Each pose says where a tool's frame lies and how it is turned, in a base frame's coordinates. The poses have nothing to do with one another.
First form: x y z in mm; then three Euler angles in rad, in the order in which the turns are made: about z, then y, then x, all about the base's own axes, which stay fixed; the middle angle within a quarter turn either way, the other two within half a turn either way.
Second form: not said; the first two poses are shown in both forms.
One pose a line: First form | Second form
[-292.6 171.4 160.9 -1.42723 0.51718 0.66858] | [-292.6 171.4 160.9 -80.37 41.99 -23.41]
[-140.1 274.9 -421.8 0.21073 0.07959 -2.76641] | [-140.1 274.9 -421.8 -12.89 0.25 -158.05]
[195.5 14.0 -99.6 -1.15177 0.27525 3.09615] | [195.5 14.0 -99.6 66.89 -3.95 164.51]
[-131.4 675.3 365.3 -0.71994 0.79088 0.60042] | [-131.4 675.3 365.3 -24.60 54.45 3.75]
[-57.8 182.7 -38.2 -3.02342 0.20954 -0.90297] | [-57.8 182.7 -38.2 174.75 -12.74 51.61]
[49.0 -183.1 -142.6 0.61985 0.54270 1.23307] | [49.0 -183.1 -142.6 40.20 -24.13 71.89]
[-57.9 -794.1 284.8 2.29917 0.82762 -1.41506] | [-57.9 -794.1 284.8 126.90 41.39 81.96]
